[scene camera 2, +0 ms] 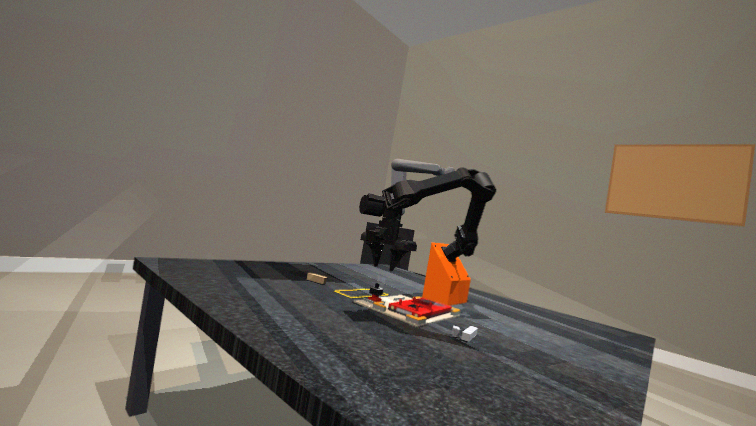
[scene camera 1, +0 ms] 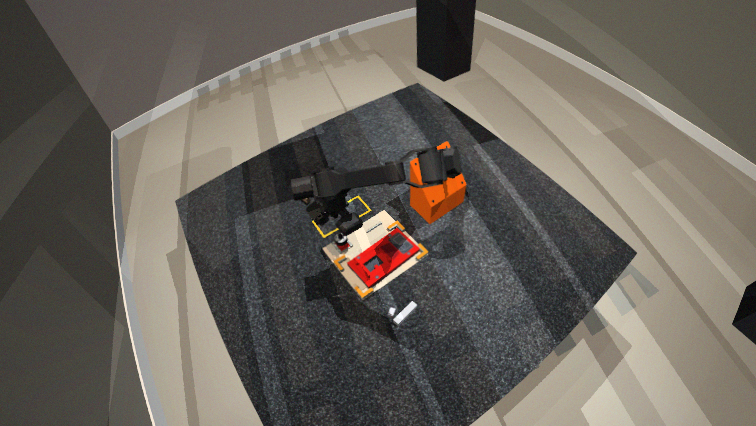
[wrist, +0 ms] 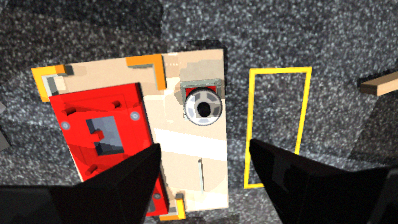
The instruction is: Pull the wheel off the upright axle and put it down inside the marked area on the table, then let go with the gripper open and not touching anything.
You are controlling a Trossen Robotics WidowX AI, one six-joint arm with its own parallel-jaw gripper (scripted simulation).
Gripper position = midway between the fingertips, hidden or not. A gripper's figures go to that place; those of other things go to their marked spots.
Labels:
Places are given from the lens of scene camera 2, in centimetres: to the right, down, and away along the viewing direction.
gripper [scene camera 2: 383, 268]: 2, 17, 106
red fixture plate [scene camera 2: 418, 308]: 11, 26, 95

